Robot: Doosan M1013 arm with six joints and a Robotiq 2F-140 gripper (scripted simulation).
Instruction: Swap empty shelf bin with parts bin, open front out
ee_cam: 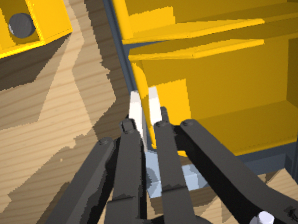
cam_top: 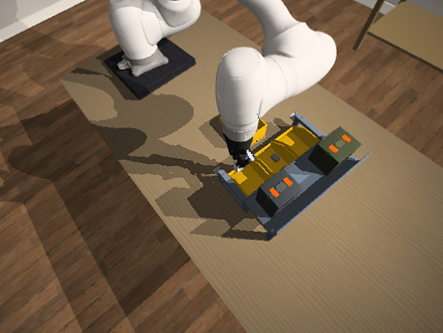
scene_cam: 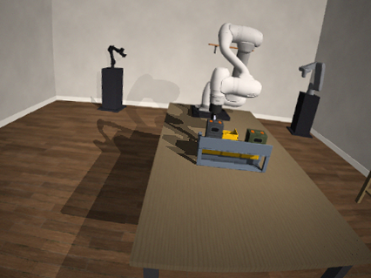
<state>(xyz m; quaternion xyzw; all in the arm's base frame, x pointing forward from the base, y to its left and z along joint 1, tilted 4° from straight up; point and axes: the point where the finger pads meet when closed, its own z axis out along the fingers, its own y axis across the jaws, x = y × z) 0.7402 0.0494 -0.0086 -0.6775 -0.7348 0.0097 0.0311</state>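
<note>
My hand is 110 mm to the right of the shelf lip, 50 mm above it and 20 mm past it. The rest, counted from my hand: dark grey box 170 mm ahead, 100 mm above, 10 mm to the left; then green box 240 mm to the left, 160 mm ahead, 90 mm above.
</note>
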